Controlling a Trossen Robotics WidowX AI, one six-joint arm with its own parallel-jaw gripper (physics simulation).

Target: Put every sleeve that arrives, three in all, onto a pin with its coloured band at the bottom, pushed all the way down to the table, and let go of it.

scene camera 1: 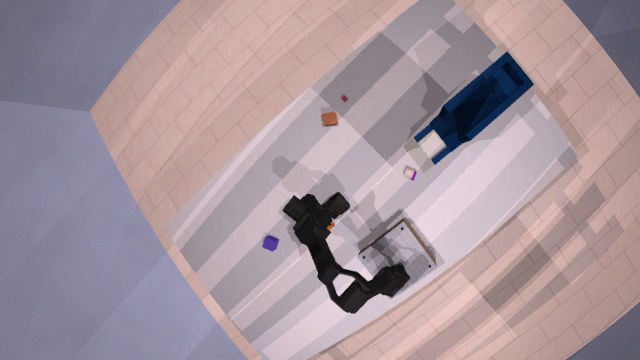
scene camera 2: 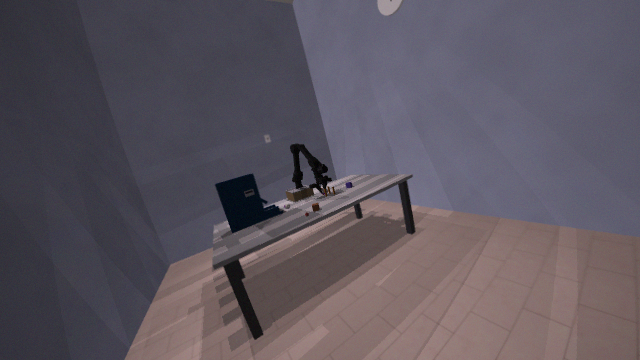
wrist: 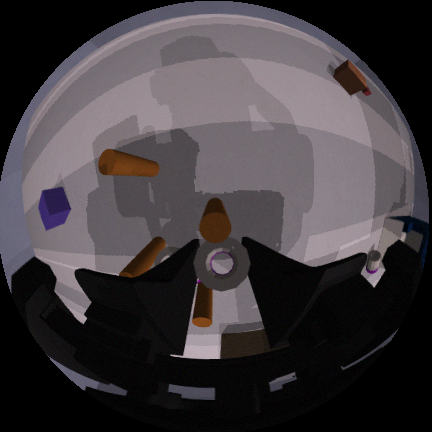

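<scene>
My gripper is shut on a grey-white sleeve, held upright with its hole facing the wrist camera and a purple band ring at its far, lower end. In the wrist view, an orange pin stands close beside the held sleeve, apart from its hole. More orange pins stand nearby; one pin is partly behind the left finger. A second sleeve is mostly hidden by that finger, so its pose is unclear. A third sleeve with a purple band lies near the chute.
A blue chute with a pale end plate stands along the table. A wood-sided box is by the arm's base. An orange block, a small red cube and a purple block sit on the table.
</scene>
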